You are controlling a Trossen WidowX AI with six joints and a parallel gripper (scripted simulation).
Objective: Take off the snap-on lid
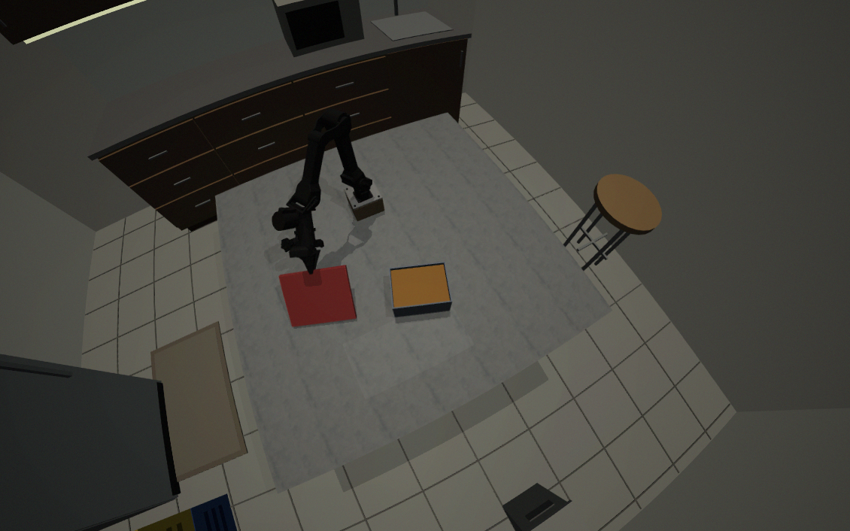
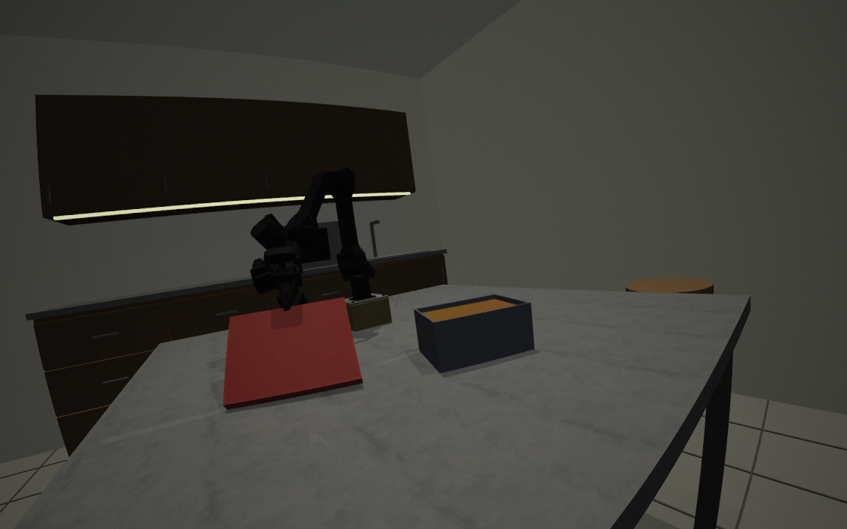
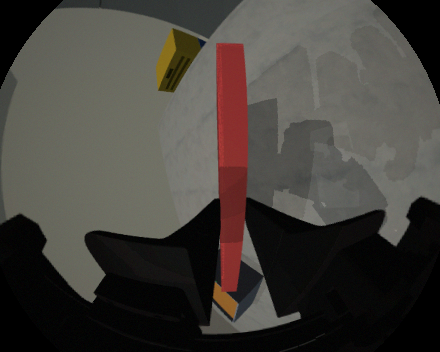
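Right now the red lid is 6 cm ahead of my gripper tip, 5 cm below it and 2 cm to the right of it. From my gripper tip the other things lie so: storage box (30 cm to the left, 19 cm ahead, 8 cm below).
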